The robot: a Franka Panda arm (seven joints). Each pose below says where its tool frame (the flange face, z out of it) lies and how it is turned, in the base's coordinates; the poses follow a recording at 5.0 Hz.
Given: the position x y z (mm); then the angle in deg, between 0 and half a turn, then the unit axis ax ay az.
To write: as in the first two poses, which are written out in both.
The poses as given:
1: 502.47, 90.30, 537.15, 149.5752, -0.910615, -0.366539, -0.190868
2: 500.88, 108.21, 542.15, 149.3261, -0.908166, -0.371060, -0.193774
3: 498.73, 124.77, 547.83, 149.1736, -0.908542, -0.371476, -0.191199
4: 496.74, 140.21, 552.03, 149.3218, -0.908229, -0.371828, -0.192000
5: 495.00, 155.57, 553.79, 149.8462, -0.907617, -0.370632, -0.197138
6: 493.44, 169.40, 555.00, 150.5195, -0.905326, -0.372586, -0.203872
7: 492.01, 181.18, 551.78, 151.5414, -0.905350, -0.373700, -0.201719
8: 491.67, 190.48, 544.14, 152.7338, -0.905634, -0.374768, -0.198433
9: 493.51, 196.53, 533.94, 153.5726, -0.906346, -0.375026, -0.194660
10: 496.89, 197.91, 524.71, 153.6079, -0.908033, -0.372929, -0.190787
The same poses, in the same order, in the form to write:
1: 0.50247, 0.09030, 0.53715, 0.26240, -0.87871, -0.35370, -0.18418
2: 0.50088, 0.10821, 0.54215, 0.26450, -0.87582, -0.35785, -0.18687
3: 0.49873, 0.12477, 0.54783, 0.26578, -0.87587, -0.35812, -0.18432
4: 0.49674, 0.14021, 0.55203, 0.26453, -0.87588, -0.35858, -0.18516
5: 0.49500, 0.15557, 0.55379, 0.26012, -0.87637, -0.35787, -0.19035
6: 0.49344, 0.16940, 0.55500, 0.25444, -0.87553, -0.36032, -0.19716
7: 0.49201, 0.18118, 0.55178, 0.24580, -0.87757, -0.36223, -0.19553
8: 0.49167, 0.19048, 0.54414, 0.23570, -0.88012, -0.36421, -0.19284
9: 0.49351, 0.19653, 0.53394, 0.22858, -0.88235, -0.36510, -0.18951
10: 0.49689, 0.19791, 0.52471, 0.22828, -0.88406, -0.36308, -0.18575
